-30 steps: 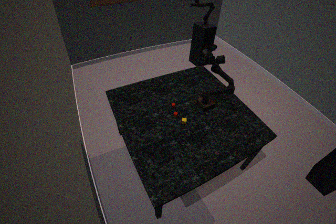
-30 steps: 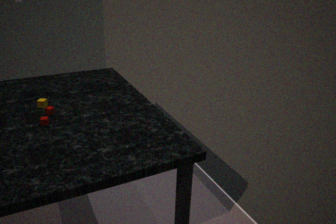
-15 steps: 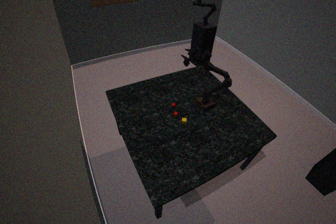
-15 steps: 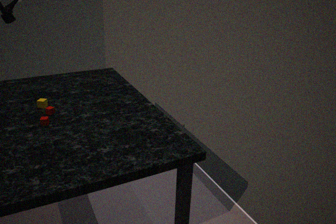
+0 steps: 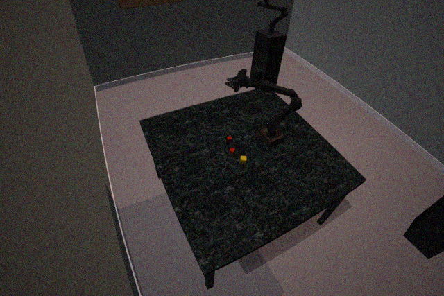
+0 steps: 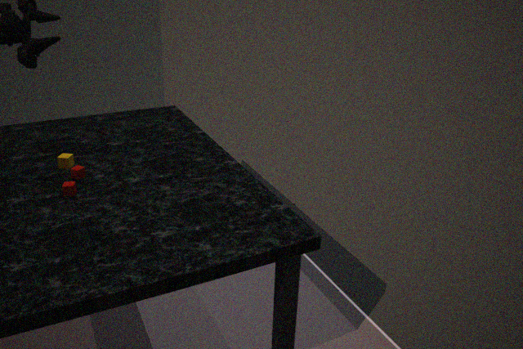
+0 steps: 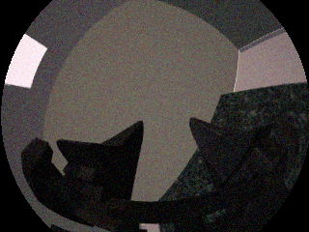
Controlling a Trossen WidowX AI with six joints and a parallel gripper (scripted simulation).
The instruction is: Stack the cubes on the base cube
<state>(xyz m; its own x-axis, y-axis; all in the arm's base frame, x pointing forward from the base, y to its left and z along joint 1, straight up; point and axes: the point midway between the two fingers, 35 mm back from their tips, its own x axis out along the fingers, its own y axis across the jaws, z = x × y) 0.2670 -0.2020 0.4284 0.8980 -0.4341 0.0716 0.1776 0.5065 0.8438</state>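
My gripper tip is now 27 cm to the right of the yellow cube and 48 cm above it.
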